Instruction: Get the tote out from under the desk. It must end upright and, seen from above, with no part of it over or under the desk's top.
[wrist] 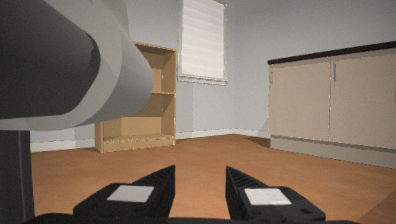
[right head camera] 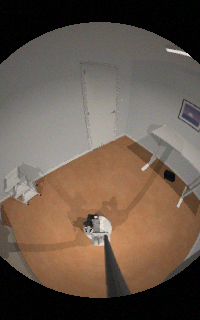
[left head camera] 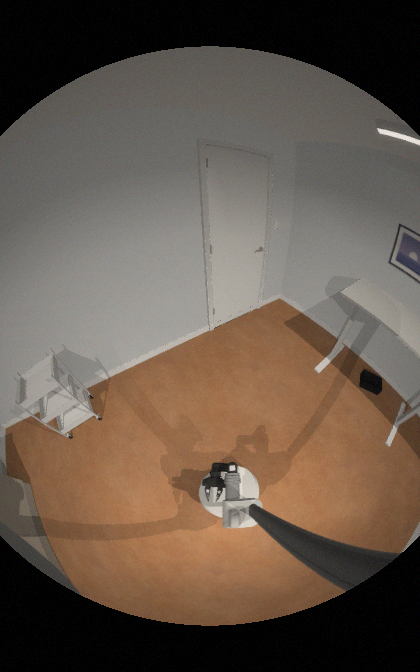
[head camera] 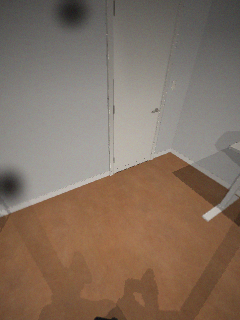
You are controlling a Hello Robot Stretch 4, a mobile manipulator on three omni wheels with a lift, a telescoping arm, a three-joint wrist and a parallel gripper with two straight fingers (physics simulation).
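Places are measured from the robot's base along level axes (x ahead, y left, z up), in centimetres.
Pixels of known places: gripper, between the fingertips: (wrist: 200,180) (right head camera: 87,232) (left head camera: 211,501).
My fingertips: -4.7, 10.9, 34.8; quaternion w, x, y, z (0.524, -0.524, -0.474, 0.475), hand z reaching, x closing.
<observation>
Behind a point stands the place of what it marks, as x, y, z.
The tote (left head camera: 371,382) {80.8, -180.8, -2.5} (right head camera: 169,175) {82.1, -180.8, -2.4} is a small black box on the floor under the white desk (left head camera: 380,306) {101.5, -131.7, 92.2} (right head camera: 175,142) {91.8, -131.2, 92.2}, between its two legs, at the right of the left and right head views. It looks upright, but is too small to be sure. In the head camera view, part of the desk's leg and foot (head camera: 213,214) shows at the right edge. My gripper (wrist: 200,180) {-4.7, 10.9, 34.8} (left head camera: 214,499) {-4.7, 10.9, 34.8} is open, with a gap between its two black fingers. It is folded in over the robot's base, far from the tote. The tote does not show in the wrist view.
A white wheeled cart (left head camera: 54,425) {23.6, 154.0, 25.8} stands by the left wall. A closed door (head camera: 137,90) {198.9, -15.6, 117.8} (left head camera: 237,235) {199.4, -16.4, 109.0} is ahead. The wrist view shows a wooden bookshelf (wrist: 172,100) {-226.5, -1.9, 46.4} and a cabinet with a dark top (wrist: 300,100) {-169.3, 116.6, 47.0}. The desk's feet (left head camera: 327,363) stick out onto the floor.
</observation>
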